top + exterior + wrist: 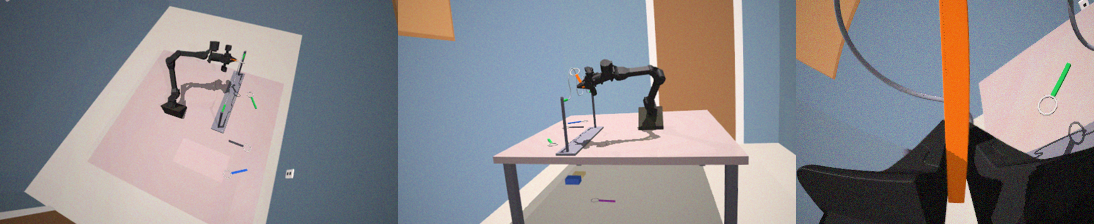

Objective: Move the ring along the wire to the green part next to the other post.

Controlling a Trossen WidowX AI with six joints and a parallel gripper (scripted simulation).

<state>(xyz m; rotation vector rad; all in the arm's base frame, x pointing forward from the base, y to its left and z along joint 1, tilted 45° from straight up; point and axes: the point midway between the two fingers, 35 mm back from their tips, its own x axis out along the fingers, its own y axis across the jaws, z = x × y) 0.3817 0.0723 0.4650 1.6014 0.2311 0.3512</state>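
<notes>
My gripper tip is now 70 mm to the left of the orange-handled ring, 60 mm below it and 10 mm short of it. Round my gripper tip: green-handled ring 340 mm below, 220 mm ahead, 80 mm to the right; dark-handled ring 530 mm to the right, 340 mm below, 190 mm ahead; blue-handled ring 750 mm to the right, 340 mm below, 170 mm ahead.
</notes>
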